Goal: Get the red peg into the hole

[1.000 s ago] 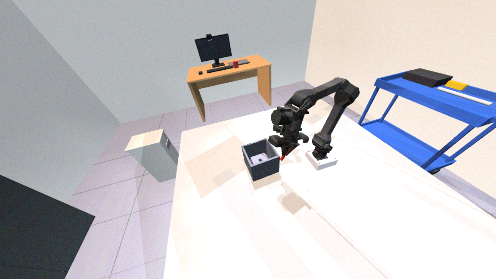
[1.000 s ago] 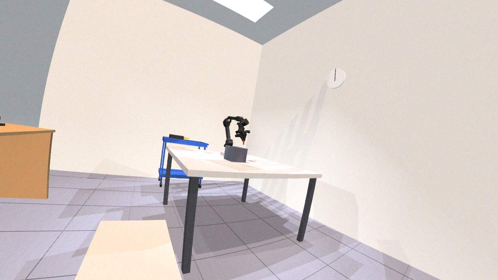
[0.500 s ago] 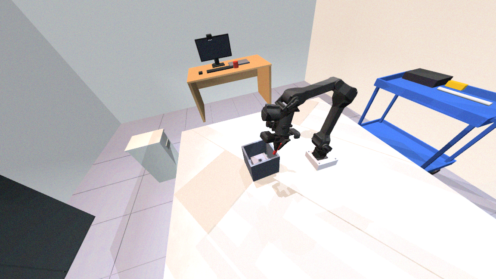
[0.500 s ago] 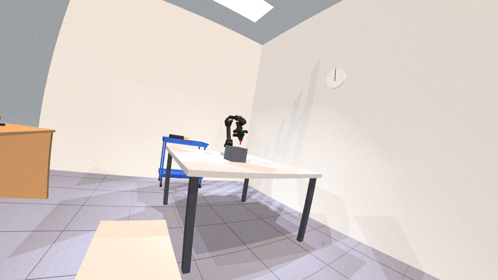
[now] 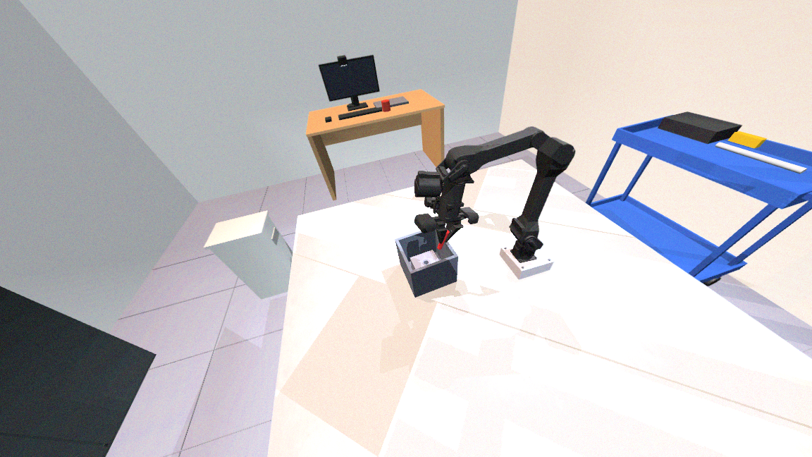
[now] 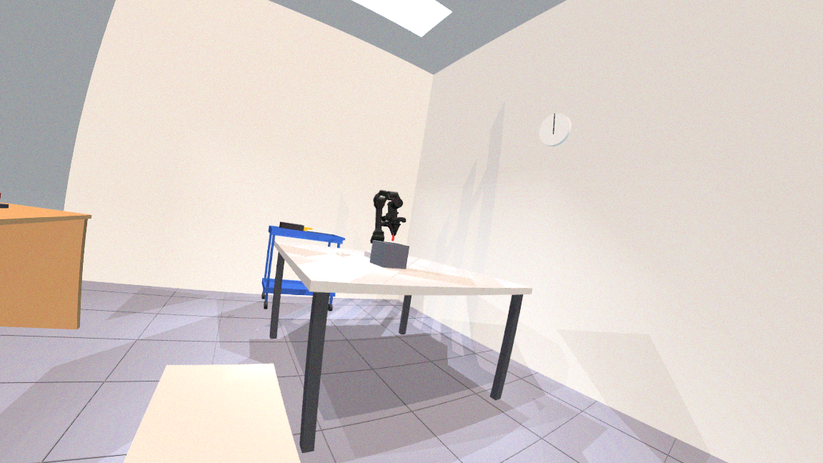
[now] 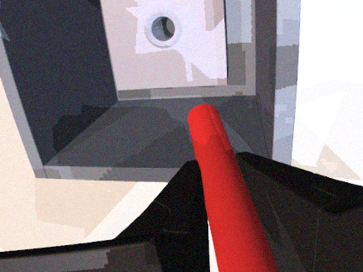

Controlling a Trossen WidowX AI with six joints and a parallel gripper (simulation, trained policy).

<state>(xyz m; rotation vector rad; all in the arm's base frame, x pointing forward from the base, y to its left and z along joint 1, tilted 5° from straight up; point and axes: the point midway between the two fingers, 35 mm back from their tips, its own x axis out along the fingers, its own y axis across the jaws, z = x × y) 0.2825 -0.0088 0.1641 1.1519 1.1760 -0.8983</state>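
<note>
Now: the plate 50 mm ahead of my gripper tip, 40 mm to the right of it and 140 mm below it. Also, from my gripper tip: red peg 10 mm above.
</note>
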